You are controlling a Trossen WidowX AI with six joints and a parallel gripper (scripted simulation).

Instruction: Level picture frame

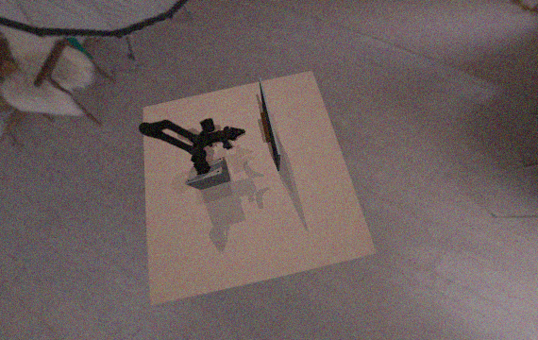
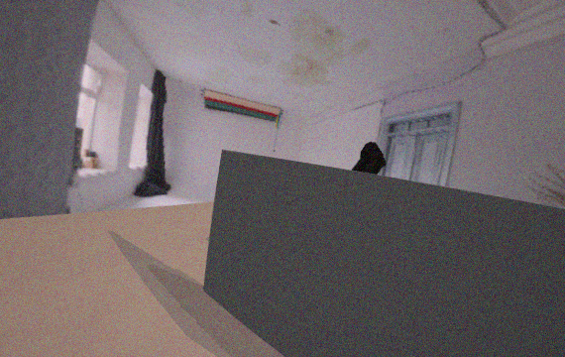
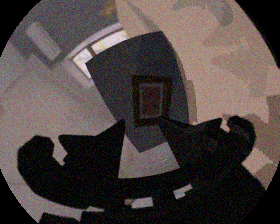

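The picture frame lies 13 cm ahead of my gripper tip, 2 cm to the left of it and 5 cm below it. Also, from my gripper tip: wall panel: 14 cm ahead, 2 cm to the left, 5 cm below.
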